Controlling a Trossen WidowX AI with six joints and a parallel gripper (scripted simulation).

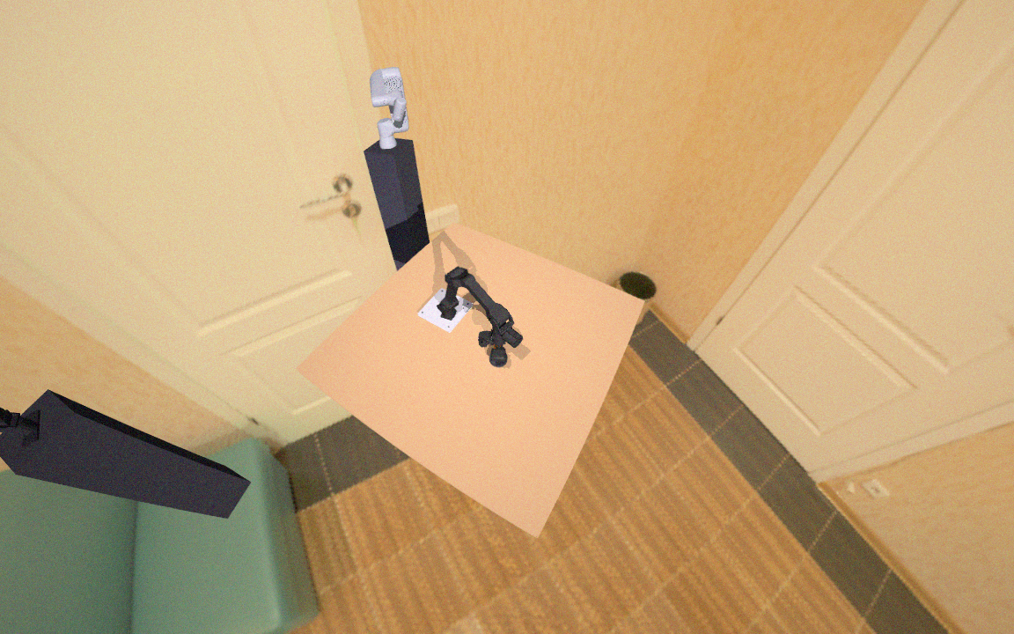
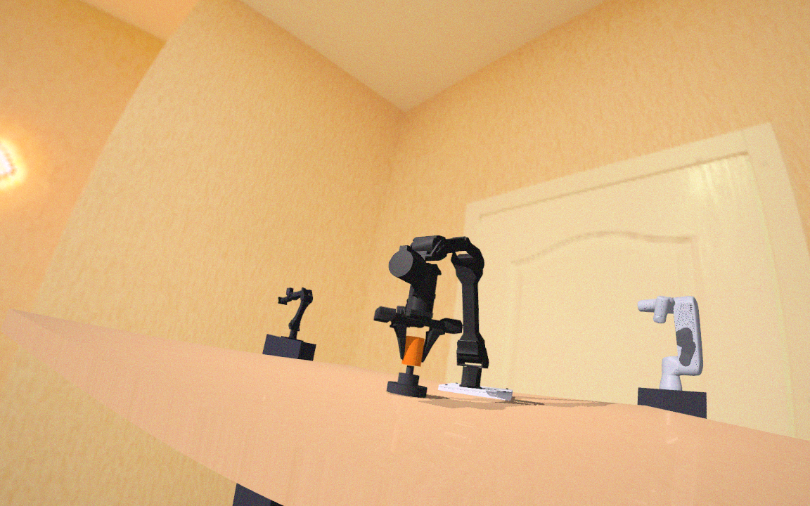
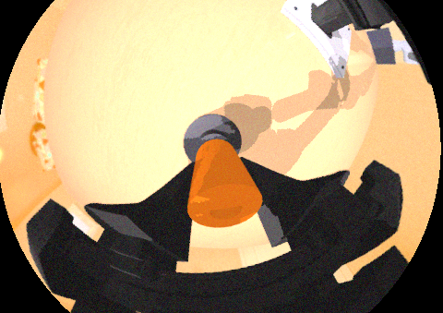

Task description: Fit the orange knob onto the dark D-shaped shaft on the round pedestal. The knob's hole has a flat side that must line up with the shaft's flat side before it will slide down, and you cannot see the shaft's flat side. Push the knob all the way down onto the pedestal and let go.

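My gripper tip is 20 mm below the orange knob. The rest, counted from my gripper tip: round pedestal: 40 mm below.
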